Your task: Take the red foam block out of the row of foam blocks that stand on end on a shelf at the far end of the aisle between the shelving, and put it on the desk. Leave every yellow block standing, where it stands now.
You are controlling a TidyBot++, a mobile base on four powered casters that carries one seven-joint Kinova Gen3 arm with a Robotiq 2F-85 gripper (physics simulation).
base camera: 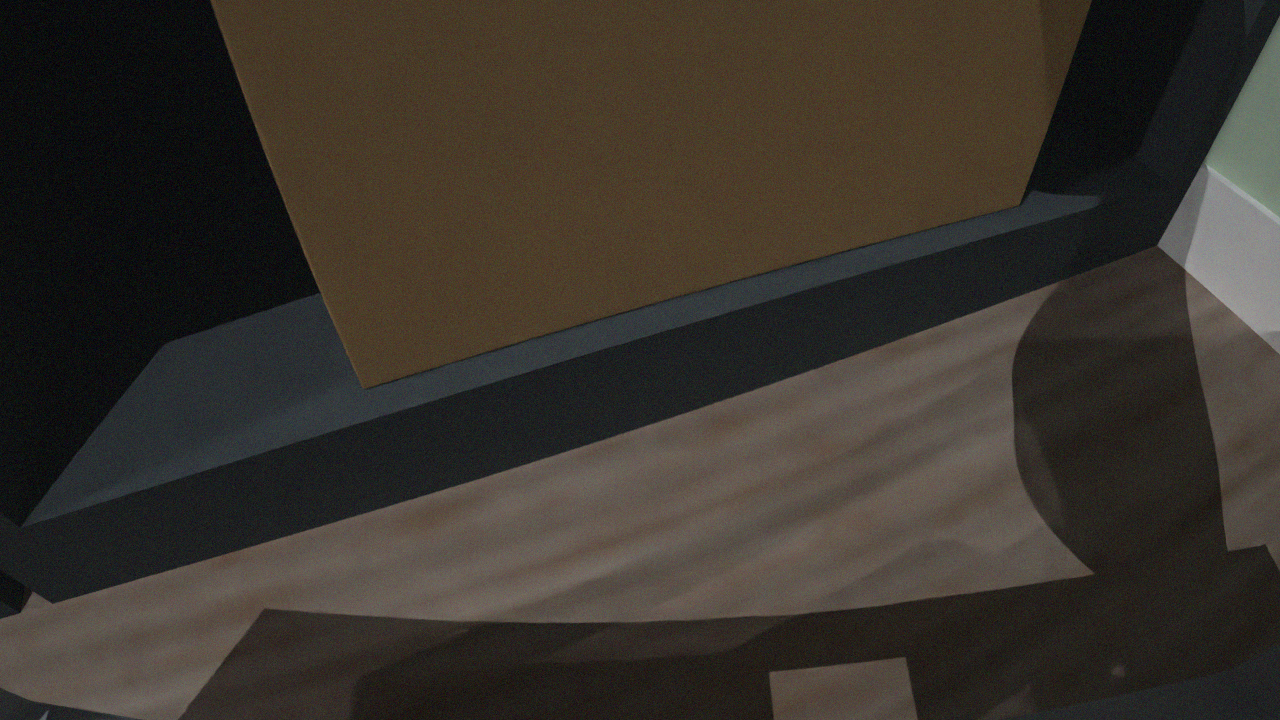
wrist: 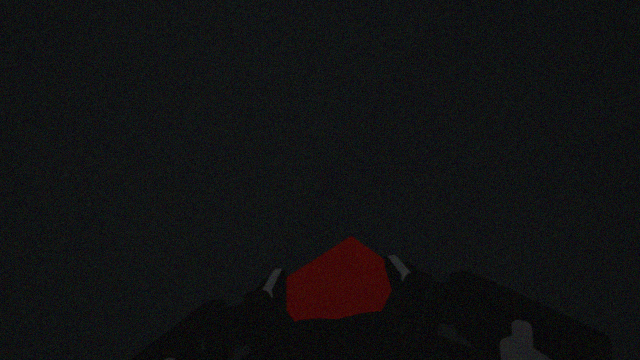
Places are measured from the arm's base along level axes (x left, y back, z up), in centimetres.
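Pixels of known places: gripper, fingertip midpoint: (wrist: 336, 277).
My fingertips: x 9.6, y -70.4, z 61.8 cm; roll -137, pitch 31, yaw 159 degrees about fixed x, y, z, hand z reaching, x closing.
Ahead of a thing's pixels: the offset from my fingertips to its top centre. "spot": to the spot under its first point. Level surfaces: height alone.
The red foam block @[dy +3.8, dx +1.0, dz +2.2 cm] (wrist: 342, 297) shows at the bottom middle of the wrist view, with its lower part hidden behind the dark gripper body. My gripper (wrist: 336, 277) has one finger against each side of the block and is shut on it. No yellow block and no desk can be made out in either view. The surface behind the block is very dark, and what the block rests on cannot be told.
In the base camera view a large brown box @[spot: dy +31.5, dx -11.9, dz -84.4 cm] (base camera: 662, 152) stands on the low board of a dark shelf unit (base camera: 572, 394) right in front of the base. A green wall (base camera: 1257, 134) with a white skirting board (base camera: 1230, 232) is at the right. Shadows fall on the wooden floor @[dz -101.5 cm] (base camera: 626, 510).
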